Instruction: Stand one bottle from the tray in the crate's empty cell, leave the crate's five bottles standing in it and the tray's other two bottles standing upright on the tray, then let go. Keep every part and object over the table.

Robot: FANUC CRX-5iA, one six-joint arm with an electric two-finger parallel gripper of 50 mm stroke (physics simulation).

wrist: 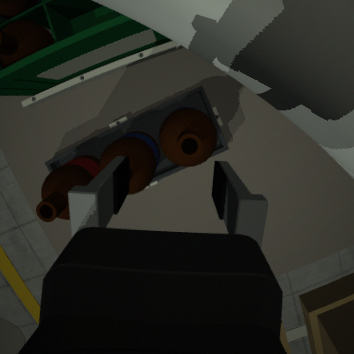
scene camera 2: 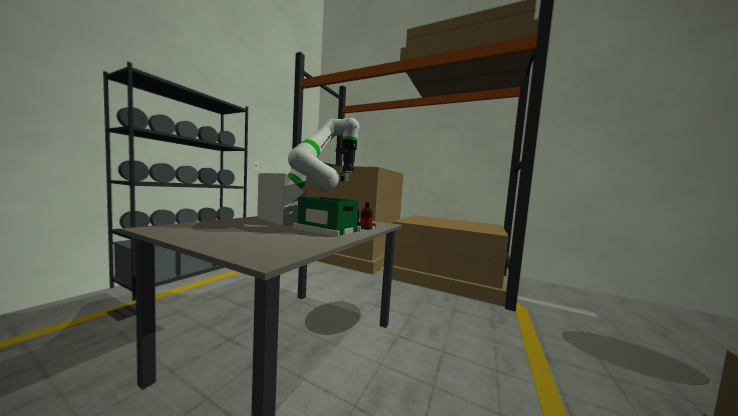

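Observation:
Blue-labelled bottle (wrist: 143, 151). Red-labelled bottle (wrist: 80, 170). My gripper (wrist: 170, 175).

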